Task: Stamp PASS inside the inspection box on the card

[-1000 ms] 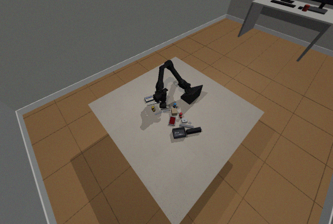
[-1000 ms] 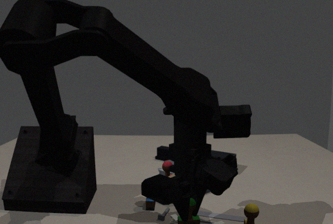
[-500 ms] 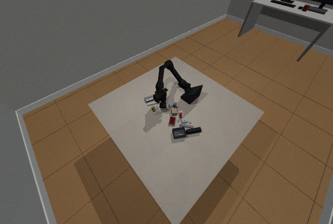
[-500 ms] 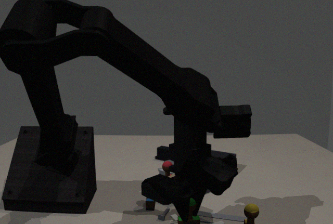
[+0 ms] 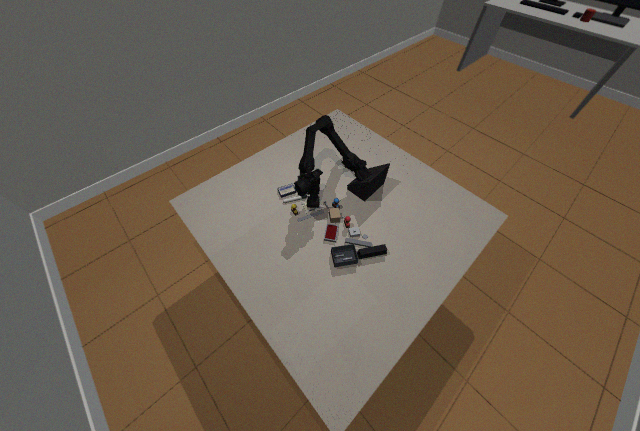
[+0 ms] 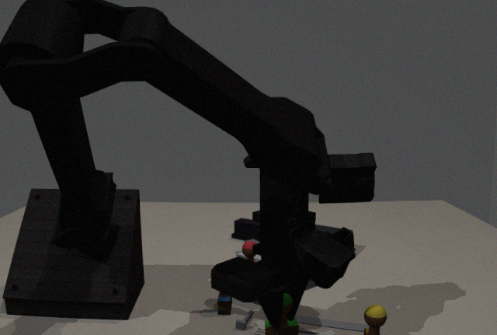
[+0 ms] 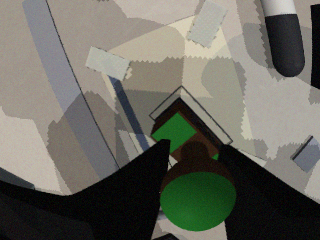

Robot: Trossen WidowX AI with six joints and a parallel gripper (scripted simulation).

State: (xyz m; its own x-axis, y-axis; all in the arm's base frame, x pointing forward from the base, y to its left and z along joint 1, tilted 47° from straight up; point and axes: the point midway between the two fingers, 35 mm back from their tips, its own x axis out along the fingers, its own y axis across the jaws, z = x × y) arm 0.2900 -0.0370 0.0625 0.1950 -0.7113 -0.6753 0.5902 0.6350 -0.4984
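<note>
Now: gripper tip 6 cm short of the grey ruler strip, 5 cm to the right of it and 3 cm above it. The rest, counted from my gripper tip: green-knobbed stamp (right at my gripper tip); then blue-knobbed stamp (9 cm behind, 8 cm to the left, 1 cm below); then yellow-knobbed stamp (11 cm ahead, 2 cm to the right, 1 cm below).
</note>
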